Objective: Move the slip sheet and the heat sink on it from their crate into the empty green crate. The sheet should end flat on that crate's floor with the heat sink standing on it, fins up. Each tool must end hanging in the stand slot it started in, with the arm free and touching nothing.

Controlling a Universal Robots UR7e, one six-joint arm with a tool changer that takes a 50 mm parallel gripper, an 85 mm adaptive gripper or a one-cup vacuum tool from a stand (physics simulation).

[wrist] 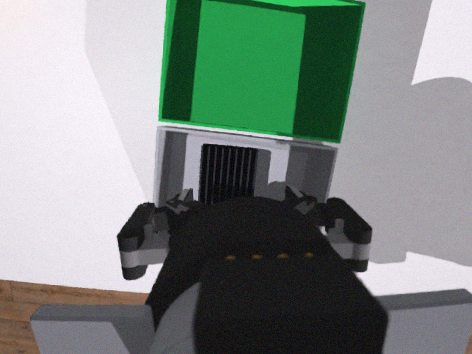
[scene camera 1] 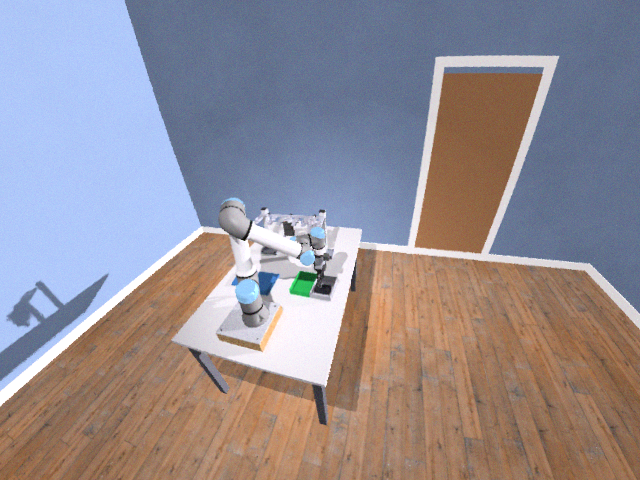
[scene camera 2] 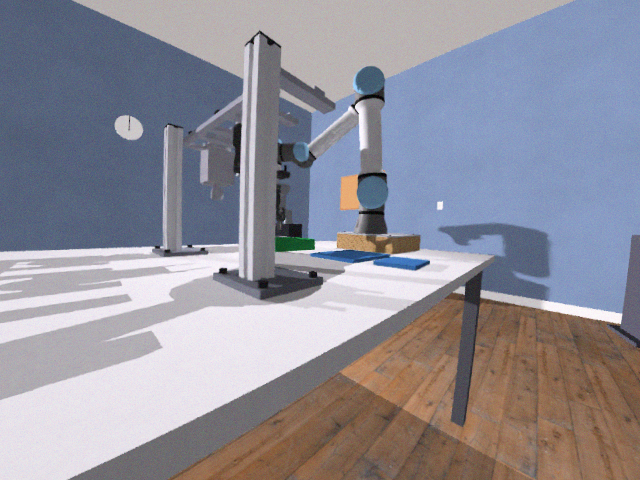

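Pixels of known places: arm's base, origin of the base link: (scene camera 1: 256, 316) (scene camera 2: 370, 233).
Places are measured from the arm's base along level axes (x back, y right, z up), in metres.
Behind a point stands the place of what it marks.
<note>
My gripper (wrist: 242, 200) (scene camera 1: 321, 283), a black adaptive one, is open, its fingertips spread over the near part of the grey crate (wrist: 318, 167) @(y 0.348, x -0.385, z -0.065 m) (scene camera 1: 321, 297) @(y 0.356, x -0.194, z -0.046 m). The black finned heat sink (wrist: 227, 172) @(y 0.336, x -0.277, z -0.037 m) (scene camera 1: 324, 289) @(y 0.372, x -0.255, z -0.037 m) stands fins up in that crate, left of its middle in the wrist view; its near end is hidden by the gripper body. The pale slip sheet (wrist: 193, 167) @(y 0.331, x -0.237, z -0.067 m) shows beside the heat sink, its edges hard to make out. The gap between fingertips and heat sink is hard to judge. The empty green crate (wrist: 325, 75) @(y 0.244, x -0.400, z -0.069 m) (scene camera 1: 300, 294) @(y 0.217, x -0.229, z -0.057 m) (scene camera 2: 295, 244) @(y 0.165, x -0.342, z -0.048 m) adjoins the grey crate.
The tool stand (scene camera 2: 258, 155) @(y -0.123, x -0.782, z 0.122 m) (scene camera 1: 323, 223) @(y 0.356, x -0.677, z 0.212 m) rises at the far end of the table. A light grey tool (scene camera 2: 216, 164) @(y 0.256, x -0.614, z 0.200 m) and a black tool (scene camera 2: 237, 148) @(y 0.120, x -0.641, z 0.216 m) hang in it. Blue flat pieces (scene camera 2: 349, 256) @(y -0.094, x -0.409, z -0.062 m) (scene camera 2: 402, 263) @(y -0.251, x -0.434, z -0.062 m) (scene camera 1: 267, 282) @(y -0.034, x -0.341, z -0.062 m) lie near the arm's base block (scene camera 1: 247, 330) @(y -0.021, x 0.094, z 0.001 m) (scene camera 2: 378, 242) @(y -0.088, x -0.140, z -0.033 m).
</note>
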